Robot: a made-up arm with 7 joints.
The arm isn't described. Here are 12 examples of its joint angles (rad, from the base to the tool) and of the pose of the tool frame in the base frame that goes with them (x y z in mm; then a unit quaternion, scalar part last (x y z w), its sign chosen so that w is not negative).
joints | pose
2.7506 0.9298 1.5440 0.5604 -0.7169 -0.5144 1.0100 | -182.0 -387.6 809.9 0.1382 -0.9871 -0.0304 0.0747
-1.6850 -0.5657 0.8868 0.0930 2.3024 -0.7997 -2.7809 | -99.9 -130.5 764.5 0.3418 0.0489 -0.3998 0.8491
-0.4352 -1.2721 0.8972 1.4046 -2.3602 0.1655 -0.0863 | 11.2 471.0 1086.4 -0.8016 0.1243 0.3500 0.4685
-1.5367 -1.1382 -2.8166 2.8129 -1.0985 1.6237 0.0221 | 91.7 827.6 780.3 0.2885 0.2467 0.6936 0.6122
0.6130 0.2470 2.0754 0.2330 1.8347 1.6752 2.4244 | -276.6 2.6 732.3 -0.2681 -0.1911 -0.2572 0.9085
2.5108 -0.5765 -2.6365 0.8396 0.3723 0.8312 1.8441 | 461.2 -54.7 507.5 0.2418 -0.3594 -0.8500 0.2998
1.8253 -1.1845 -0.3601 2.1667 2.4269 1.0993 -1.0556 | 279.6 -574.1 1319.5 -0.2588 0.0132 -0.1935 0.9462
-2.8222 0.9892 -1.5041 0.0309 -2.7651 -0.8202 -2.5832 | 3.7 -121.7 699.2 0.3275 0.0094 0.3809 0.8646
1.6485 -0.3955 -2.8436 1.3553 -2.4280 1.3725 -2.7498 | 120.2 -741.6 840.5 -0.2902 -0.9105 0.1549 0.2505
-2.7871 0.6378 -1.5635 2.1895 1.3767 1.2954 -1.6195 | -613.3 212.8 1247.0 -0.0274 -0.4094 -0.7195 0.5603
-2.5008 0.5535 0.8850 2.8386 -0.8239 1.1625 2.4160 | -429.6 -527.6 1365.2 0.4139 0.8305 0.0238 0.3721
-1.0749 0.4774 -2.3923 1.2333 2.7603 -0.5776 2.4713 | -271.7 123.5 1041.5 0.0239 -0.2102 -0.9048 0.3695
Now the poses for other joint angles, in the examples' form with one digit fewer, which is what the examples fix.
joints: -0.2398 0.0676 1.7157 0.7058 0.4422 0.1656 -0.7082
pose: 136 437 759 0.585 0.383 0.656 0.284
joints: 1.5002 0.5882 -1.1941 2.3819 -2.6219 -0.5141 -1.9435
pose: 419 494 1144 0.872 -0.432 0.198 0.116
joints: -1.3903 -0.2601 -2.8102 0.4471 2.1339 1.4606 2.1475
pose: -223 297 619 -0.187 -0.128 -0.708 0.669
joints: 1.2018 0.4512 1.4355 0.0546 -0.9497 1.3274 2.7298
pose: 27 28 543 0.472 -0.020 0.634 0.613
